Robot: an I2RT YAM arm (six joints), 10 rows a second.
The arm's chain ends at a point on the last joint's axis. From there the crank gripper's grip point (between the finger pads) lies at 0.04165 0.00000 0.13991 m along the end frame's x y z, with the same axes.
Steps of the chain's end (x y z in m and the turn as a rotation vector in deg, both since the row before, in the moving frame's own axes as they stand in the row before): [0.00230 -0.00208 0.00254 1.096 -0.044 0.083]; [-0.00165 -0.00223 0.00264 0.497 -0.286 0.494]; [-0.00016 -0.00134 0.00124 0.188 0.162 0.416]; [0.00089 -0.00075 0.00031 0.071 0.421 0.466]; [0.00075 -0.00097 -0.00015 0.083 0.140 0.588]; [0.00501 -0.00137 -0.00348 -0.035 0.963 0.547]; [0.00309 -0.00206 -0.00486 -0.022 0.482 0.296]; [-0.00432 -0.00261 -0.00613 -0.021 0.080 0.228]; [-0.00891 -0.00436 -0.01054 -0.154 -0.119 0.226]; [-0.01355 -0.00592 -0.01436 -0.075 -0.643 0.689]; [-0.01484 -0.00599 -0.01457 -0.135 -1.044 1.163]
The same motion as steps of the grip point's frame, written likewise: [0.00219 -0.00470 0.00255 1.096 -0.044 0.083]; [-0.00235 -0.00309 0.00284 0.497 -0.286 0.494]; [0.00024 -0.00150 0.00112 0.188 0.162 0.416]; [0.00192 -0.00058 0.00000 0.071 0.421 0.466]; [0.00109 -0.00074 -0.00025 0.083 0.140 0.588]; [0.00735 -0.00088 -0.00420 -0.035 0.963 0.547]; [0.00426 -0.00179 -0.00522 -0.022 0.482 0.296]; [-0.00413 -0.00239 -0.00619 -0.021 0.080 0.228]; [-0.00920 -0.00382 -0.01045 -0.154 -0.119 0.226]; [-0.01513 -0.00525 -0.01390 -0.075 -0.643 0.689]; [-0.01741 -0.00484 -0.01384 -0.135 -1.044 1.163]
